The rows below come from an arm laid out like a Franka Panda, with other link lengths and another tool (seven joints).
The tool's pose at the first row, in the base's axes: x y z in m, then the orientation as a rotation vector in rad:
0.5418, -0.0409, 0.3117, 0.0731, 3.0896, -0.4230
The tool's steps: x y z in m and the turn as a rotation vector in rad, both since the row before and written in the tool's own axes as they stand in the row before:
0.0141, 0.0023, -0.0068, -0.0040, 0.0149, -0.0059
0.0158, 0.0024, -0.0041, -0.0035, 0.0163, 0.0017
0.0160, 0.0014, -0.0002, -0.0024, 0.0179, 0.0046
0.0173, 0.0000, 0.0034, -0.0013, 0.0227, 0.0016
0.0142, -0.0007, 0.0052, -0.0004, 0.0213, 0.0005
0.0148, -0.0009, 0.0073, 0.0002, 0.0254, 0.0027
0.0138, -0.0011, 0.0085, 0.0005, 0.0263, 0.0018
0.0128, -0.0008, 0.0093, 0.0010, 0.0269, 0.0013
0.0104, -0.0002, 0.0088, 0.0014, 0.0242, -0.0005
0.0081, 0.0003, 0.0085, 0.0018, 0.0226, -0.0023
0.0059, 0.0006, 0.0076, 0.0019, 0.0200, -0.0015
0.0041, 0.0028, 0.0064, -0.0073, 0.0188, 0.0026
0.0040, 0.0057, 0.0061, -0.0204, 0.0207, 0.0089
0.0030, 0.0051, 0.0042, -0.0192, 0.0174, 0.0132
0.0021, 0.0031, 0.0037, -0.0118, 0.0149, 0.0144
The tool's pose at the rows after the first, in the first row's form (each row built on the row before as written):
0.5277, -0.0362, 0.3172, 0.0674, 3.1060, -0.4184
0.5120, -0.0321, 0.3203, -0.0734, -3.1045, 0.4121
0.4961, -0.0299, 0.3202, -0.0838, -3.0879, 0.4055
0.4787, -0.0298, 0.3172, -0.0903, -3.0660, 0.3998
0.4642, -0.0309, 0.3129, -0.0947, -3.0452, 0.3956
0.4489, -0.0326, 0.3070, -0.1030, -3.0204, 0.3918
0.4343, -0.0347, 0.3003, -0.1100, -2.9945, 0.3882
0.4204, -0.0367, 0.2930, -0.1161, -2.9679, 0.3852
0.4088, -0.0381, 0.2860, -0.1190, -2.9437, 0.3831
0.3993, -0.0391, 0.2791, -0.1189, -2.9209, 0.3815
0.3920, -0.0398, 0.2728, -0.1195, -2.9007, 0.3806
0.3867, -0.0382, 0.2668, -0.1273, -2.8839, 0.3674
0.3817, -0.0337, 0.2605, -0.1466, -2.8681, 0.3364
0.3781, -0.0293, 0.2560, -0.1712, -2.8550, 0.3087
0.3754, -0.0267, 0.2523, -0.1956, -2.8425, 0.2923

